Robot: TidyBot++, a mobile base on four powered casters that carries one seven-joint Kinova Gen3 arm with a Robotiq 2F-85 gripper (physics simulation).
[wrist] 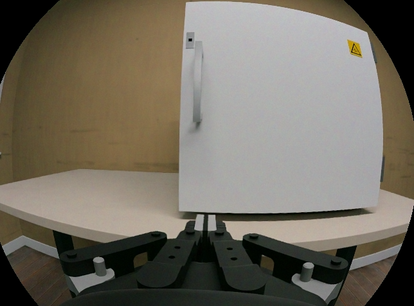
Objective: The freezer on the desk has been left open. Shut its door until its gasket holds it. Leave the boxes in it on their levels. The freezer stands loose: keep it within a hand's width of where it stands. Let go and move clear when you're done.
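Observation:
The white freezer stands upright on the desk. Its door front faces the camera and looks flush, with no gap showing at its left edge; whether the gasket holds cannot be seen. A grey vertical handle is at the door's upper left, below a small grey plate with a dark square. A yellow warning label is at the upper right. The boxes inside are hidden behind the door. My gripper is shut and empty, at the bottom middle of the view, apart from the door and in front of it.
Hinges show at the freezer's right side. A tan wall stands behind the desk. The desk's front edge runs across below the freezer, with dark desk legs under it. Brown wooden floor shows at the lower left.

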